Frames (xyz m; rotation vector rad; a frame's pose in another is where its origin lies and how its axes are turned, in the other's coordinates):
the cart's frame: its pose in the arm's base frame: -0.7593 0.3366 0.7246 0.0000 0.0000 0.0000
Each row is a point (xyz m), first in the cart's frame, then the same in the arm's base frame.
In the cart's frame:
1: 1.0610 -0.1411 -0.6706
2: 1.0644 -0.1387 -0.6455
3: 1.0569 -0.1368 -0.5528
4: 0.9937 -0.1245 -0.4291
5: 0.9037 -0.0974 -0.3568
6: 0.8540 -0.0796 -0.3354
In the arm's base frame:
1: 0.3017 0.1955 0.0540
2: 0.3051 0.1979 0.0791
3: 0.2976 0.1998 0.1718
4: 0.2344 0.2121 0.2955
5: 0.1444 0.2392 0.3678
6: 0.0947 0.2570 0.3892

